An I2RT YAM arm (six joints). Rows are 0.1 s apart.
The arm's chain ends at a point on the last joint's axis. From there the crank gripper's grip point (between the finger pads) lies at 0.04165 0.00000 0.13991 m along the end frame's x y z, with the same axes.
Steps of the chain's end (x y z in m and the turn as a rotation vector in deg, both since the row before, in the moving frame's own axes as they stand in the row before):
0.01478 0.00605 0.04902 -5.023 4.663 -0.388
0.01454 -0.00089 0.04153 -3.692 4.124 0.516
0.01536 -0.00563 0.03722 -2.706 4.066 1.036
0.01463 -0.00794 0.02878 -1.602 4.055 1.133
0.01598 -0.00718 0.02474 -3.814 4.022 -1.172
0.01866 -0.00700 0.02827 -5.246 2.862 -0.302
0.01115 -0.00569 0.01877 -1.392 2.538 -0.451
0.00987 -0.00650 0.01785 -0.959 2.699 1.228
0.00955 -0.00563 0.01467 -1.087 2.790 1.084
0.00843 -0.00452 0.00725 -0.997 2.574 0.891
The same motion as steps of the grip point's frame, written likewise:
0.02604 0.01782 0.04465 -5.023 4.663 -0.388
0.02444 0.00843 0.03787 -3.692 4.124 0.516
0.02510 0.00174 0.03374 -2.706 4.066 1.036
0.02437 -0.00315 0.02542 -1.602 4.055 1.133
0.02577 0.00107 0.02120 -3.814 4.022 -1.172
0.02562 0.00545 0.02544 -5.246 2.862 -0.302
0.01732 -0.00267 0.01675 -1.392 2.538 -0.451
0.01638 -0.00321 0.01571 -0.959 2.699 1.228
0.01628 -0.00214 0.01244 -1.087 2.790 1.084
0.01465 -0.00141 0.00521 -0.997 2.574 0.891

